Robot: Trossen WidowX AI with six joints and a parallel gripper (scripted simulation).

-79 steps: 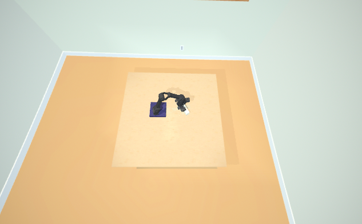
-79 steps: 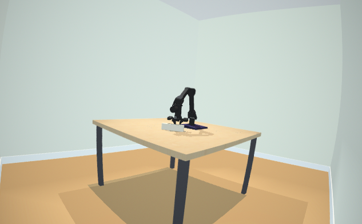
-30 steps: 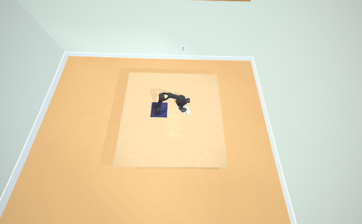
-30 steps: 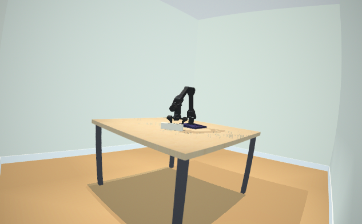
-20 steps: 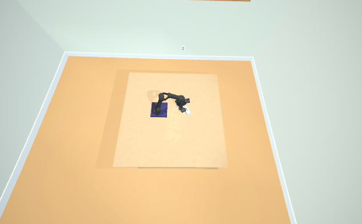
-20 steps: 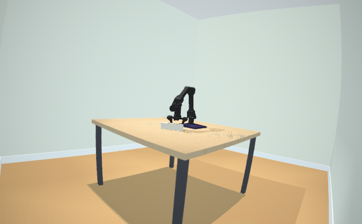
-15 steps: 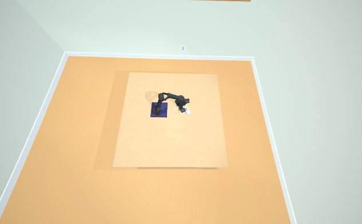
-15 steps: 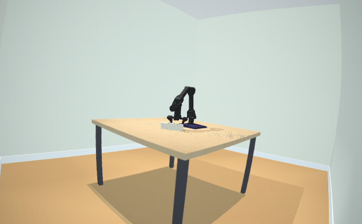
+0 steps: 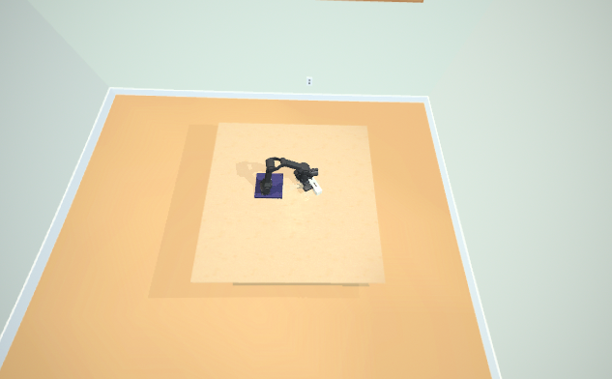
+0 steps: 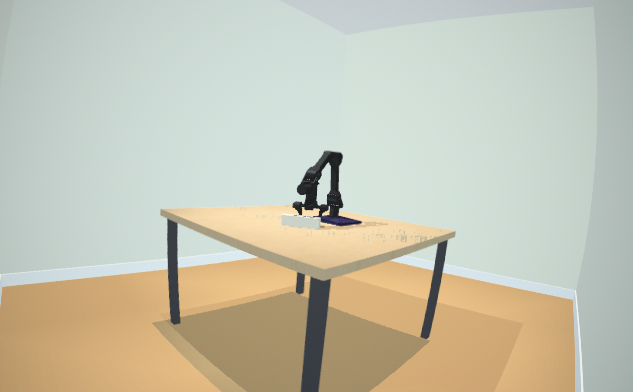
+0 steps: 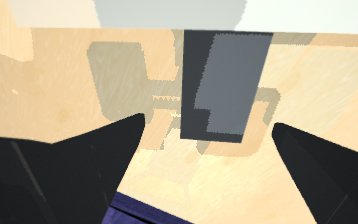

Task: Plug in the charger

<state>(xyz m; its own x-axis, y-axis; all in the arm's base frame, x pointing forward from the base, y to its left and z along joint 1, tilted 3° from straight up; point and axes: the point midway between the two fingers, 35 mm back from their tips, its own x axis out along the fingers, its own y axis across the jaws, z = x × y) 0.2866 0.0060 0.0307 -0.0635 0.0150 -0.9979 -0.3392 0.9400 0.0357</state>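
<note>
The two-prong charger is 50 mm ahead of my gripper tip, 20 mm to the left of it and 10 mm above it.
</note>
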